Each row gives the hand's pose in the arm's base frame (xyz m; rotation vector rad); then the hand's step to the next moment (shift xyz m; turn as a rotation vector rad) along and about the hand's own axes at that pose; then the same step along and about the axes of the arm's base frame.
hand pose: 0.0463 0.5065 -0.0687 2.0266 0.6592 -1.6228
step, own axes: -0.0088 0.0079 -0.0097 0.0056 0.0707 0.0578
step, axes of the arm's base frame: 0.0106 -0.0009 0.0110 0.0013 -0.0905 -0.0131
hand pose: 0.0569 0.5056 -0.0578 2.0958 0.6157 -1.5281
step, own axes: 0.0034 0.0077 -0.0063 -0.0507 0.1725 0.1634
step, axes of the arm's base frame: 0.0103 -0.0020 -0.0007 -0.0315 -0.2397 0.0237
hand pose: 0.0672 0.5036 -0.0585 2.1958 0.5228 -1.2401
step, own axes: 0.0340 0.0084 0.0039 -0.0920 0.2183 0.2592
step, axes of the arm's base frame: 0.0192 -0.0069 -0.0287 -0.0876 -0.3385 0.0322
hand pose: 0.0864 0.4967 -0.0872 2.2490 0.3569 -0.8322
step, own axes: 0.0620 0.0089 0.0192 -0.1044 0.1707 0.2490
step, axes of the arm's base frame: 0.0421 -0.0189 -0.0465 -0.1144 -0.2975 0.0211
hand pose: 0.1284 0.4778 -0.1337 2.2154 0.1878 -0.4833
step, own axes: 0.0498 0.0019 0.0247 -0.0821 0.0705 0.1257
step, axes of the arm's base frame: 0.0392 -0.0217 -0.0329 -0.0893 -0.1393 0.0113
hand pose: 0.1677 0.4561 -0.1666 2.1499 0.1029 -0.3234
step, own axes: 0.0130 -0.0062 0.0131 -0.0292 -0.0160 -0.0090
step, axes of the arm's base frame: 0.0088 -0.0079 -0.0155 -0.0295 0.0179 -0.0001
